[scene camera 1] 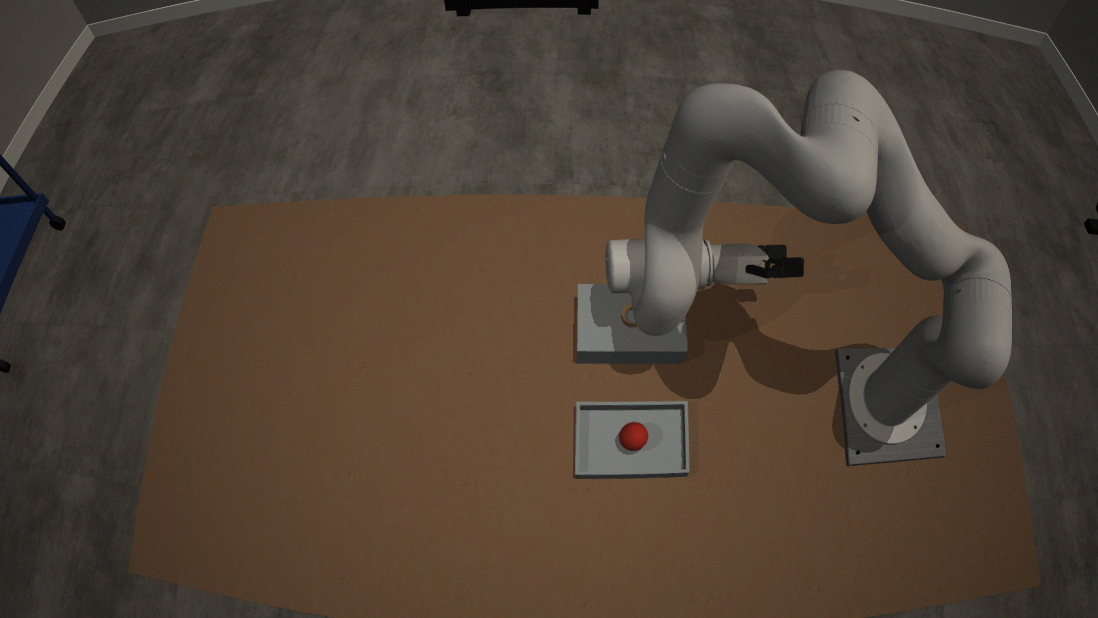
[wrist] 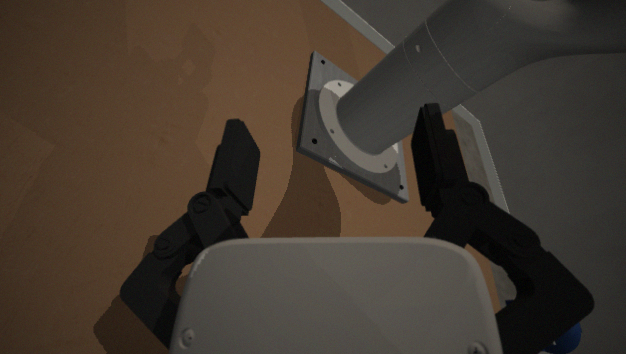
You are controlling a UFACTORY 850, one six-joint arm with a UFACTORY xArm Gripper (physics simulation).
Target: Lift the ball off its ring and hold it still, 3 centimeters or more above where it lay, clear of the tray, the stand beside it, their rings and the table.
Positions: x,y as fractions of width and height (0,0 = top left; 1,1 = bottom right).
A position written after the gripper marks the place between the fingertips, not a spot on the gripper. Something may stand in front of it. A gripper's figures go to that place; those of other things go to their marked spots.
Labels:
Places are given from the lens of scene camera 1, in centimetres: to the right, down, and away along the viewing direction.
gripper (scene camera 1: 0.72,0.42): 42, -8, 111
grey tray (scene camera 1: 0.55,0.74): 8, 24, 116
grey stand (scene camera 1: 0.55,0.54): 10, 4, 121

